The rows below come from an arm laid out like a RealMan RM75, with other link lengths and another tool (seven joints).
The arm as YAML. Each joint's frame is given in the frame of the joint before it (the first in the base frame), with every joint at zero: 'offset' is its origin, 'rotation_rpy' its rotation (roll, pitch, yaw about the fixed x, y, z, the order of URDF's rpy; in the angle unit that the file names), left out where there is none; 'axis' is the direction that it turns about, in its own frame. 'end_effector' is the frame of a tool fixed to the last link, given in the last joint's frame.
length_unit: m
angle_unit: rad
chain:
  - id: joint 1
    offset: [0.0, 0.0, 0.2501]
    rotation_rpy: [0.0, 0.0, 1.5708]
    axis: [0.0, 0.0, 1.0]
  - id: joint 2
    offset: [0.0, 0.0, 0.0]
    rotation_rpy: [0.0, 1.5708, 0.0]
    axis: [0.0, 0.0, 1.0]
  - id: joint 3
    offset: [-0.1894, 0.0, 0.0]
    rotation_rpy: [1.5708, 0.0, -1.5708]
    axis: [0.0, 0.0, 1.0]
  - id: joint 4
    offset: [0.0, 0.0, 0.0]
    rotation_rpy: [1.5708, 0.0, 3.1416]
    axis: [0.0, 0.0, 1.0]
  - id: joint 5
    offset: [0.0, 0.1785, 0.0]
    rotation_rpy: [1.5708, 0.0, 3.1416]
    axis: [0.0, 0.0, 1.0]
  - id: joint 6
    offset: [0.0, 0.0, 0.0]
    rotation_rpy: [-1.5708, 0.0, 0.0]
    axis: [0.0, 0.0, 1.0]
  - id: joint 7
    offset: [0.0, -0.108, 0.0]
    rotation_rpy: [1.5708, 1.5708, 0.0]
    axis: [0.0, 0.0, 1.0]
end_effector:
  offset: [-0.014, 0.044, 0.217]
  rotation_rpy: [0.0, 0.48, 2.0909]
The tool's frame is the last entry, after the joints.
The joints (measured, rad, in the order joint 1, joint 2, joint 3, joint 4, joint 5, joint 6, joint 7), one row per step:
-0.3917 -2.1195 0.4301 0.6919 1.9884 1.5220 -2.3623
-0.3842 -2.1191 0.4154 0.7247 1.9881 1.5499 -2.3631
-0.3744 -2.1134 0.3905 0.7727 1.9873 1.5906 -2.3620
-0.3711 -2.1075 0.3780 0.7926 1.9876 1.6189 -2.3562
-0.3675 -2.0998 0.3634 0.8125 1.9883 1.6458 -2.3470
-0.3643 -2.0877 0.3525 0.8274 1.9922 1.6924 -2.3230
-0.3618 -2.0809 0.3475 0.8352 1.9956 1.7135 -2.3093
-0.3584 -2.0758 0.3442 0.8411 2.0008 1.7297 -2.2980
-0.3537 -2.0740 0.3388 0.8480 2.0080 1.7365 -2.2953
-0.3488 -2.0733 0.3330 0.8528 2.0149 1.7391 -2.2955
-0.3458 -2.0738 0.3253 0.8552 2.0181 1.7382 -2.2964
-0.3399 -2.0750 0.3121 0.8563 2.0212 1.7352 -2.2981
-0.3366 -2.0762 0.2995 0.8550 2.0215 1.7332 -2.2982
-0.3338 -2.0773 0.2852 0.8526 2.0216 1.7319 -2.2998
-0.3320 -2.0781 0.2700 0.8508 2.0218 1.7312 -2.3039
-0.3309 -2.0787 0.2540 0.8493 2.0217 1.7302 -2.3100
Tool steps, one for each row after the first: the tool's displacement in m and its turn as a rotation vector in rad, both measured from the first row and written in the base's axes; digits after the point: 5 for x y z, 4 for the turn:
0.00209 -0.00096 0.00927 0.0158 0.0059 -0.0156
0.00391 -0.00200 0.02493 0.0433 0.0213 -0.0389
0.00691 -0.00432 0.03193 0.0528 0.0294 -0.0598
0.00879 -0.00642 0.03985 0.0657 0.0422 -0.0805
0.01535 -0.01358 0.04470 0.0669 0.0582 -0.1254
0.01736 -0.01719 0.04697 0.0679 0.0703 -0.1465
0.01797 -0.02062 0.04782 0.0661 0.0813 -0.1614
0.01552 -0.02237 0.04857 0.0653 0.0899 -0.1609
0.01213 -0.02342 0.04915 0.0649 0.0955 -0.1543
0.00930 -0.02311 0.05072 0.0694 0.0970 -0.1459
0.00432 -0.02245 0.05355 0.0784 0.0960 -0.1292
0.00123 -0.02157 0.05646 0.0884 0.0922 -0.1172
-0.00177 -0.02064 0.05967 0.0987 0.0857 -0.1040
-0.00457 -0.01955 0.06323 0.1089 0.0779 -0.0903
-0.00741 -0.01818 0.06722 0.1196 0.0690 -0.0754

